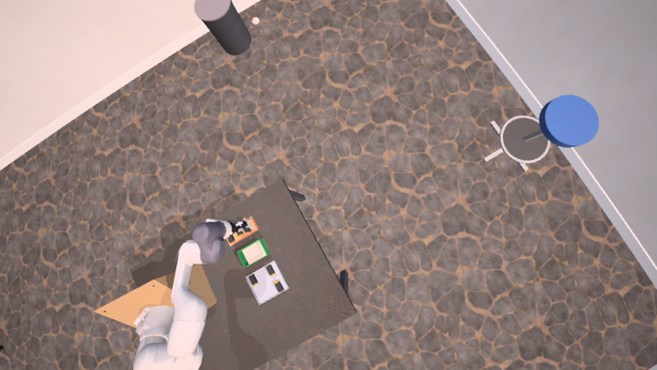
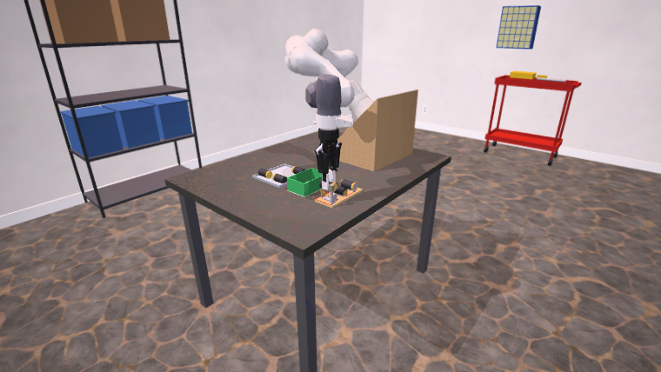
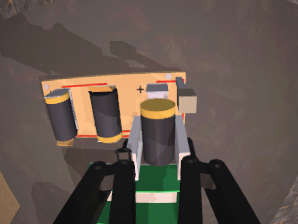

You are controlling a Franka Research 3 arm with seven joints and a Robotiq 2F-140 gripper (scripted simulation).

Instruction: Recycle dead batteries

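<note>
Right now my hand is 3 cm short of the bulb, 3 cm to the right of it and 1 cm above it. Round my hand: white tray: 10 cm behind, 33 cm to the right, 9 cm below; then green recycling box: 6 cm behind, 15 cm to the right, 8 cm below.
</note>
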